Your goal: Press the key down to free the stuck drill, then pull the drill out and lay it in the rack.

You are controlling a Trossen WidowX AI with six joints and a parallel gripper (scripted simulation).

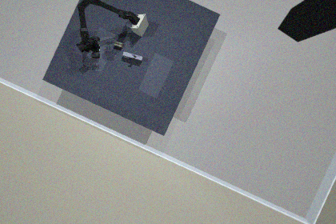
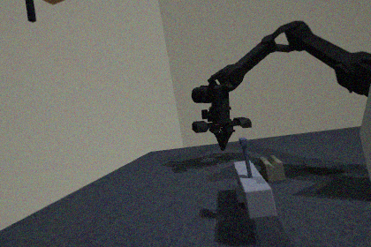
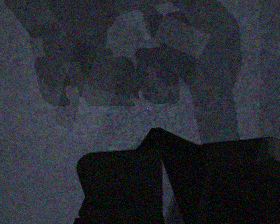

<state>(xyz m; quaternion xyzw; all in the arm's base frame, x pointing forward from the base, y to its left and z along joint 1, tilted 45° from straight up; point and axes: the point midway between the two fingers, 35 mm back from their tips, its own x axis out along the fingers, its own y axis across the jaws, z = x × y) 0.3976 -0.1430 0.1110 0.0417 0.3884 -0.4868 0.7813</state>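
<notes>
The block lies 29 cm to the left of my gripper tip and 13 cm behind it.
</notes>
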